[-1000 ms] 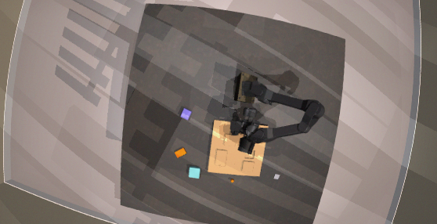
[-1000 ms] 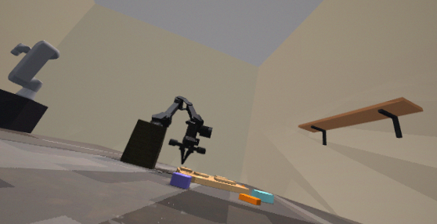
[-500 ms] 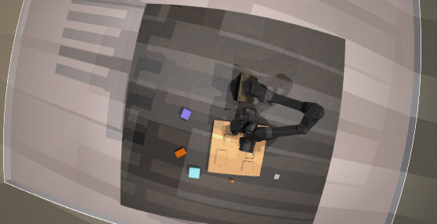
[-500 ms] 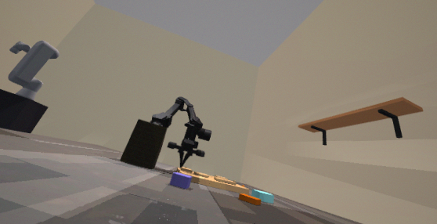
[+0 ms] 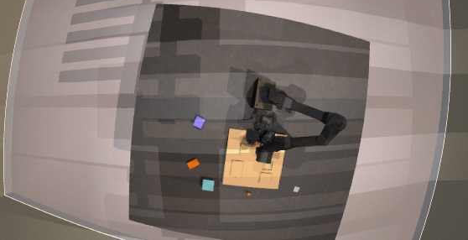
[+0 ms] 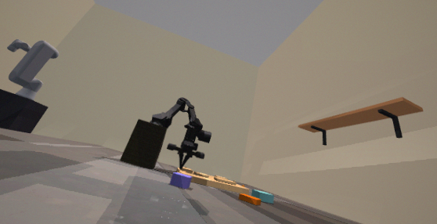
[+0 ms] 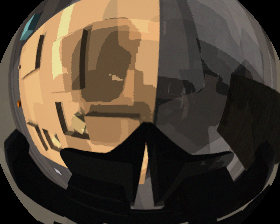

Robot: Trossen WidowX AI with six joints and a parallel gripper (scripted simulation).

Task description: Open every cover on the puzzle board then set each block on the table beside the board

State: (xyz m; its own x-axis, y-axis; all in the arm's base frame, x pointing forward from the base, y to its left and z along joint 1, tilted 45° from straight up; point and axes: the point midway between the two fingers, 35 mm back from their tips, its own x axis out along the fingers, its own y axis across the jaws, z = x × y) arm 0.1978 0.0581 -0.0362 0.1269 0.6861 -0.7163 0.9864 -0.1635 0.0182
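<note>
The puzzle board is 130 mm ahead of my gripper tip and 40 mm to the right of it. Round my gripper tip: purple block (50 mm behind, 310 mm to the right, 10 mm below); small grey piece (320 mm ahead, 210 mm to the left, 20 mm below); tiny orange piece (330 mm ahead, 50 mm to the right, 10 mm below).
</note>
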